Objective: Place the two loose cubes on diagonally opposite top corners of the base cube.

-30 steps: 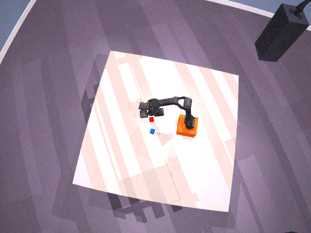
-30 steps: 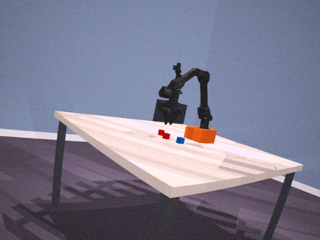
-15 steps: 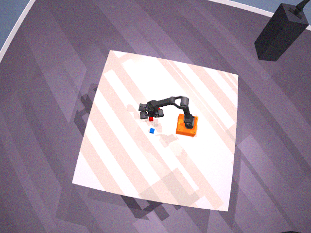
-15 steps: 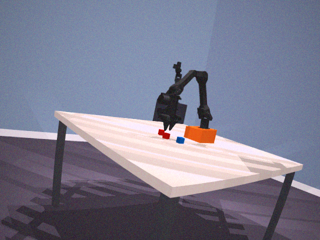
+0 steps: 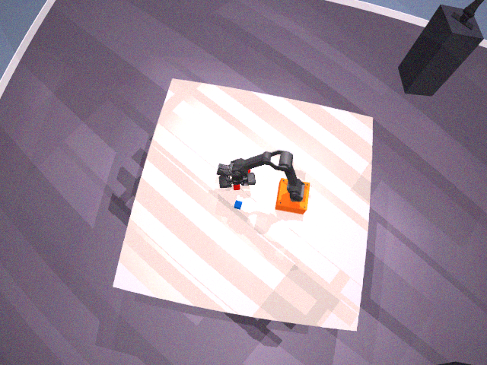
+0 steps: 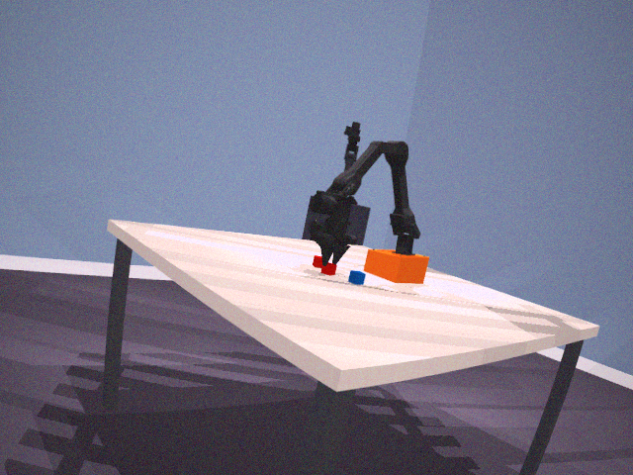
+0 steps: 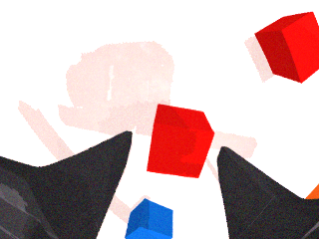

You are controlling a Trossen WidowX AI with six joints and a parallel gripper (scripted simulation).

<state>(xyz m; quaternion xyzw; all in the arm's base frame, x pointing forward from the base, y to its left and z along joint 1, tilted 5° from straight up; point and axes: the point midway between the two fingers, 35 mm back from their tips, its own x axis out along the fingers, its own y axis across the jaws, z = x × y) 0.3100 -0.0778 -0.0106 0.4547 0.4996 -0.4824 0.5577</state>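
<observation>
The blue cube is 11 cm to the left of my gripper tip, 1 cm below it and 1 cm behind it.
</observation>
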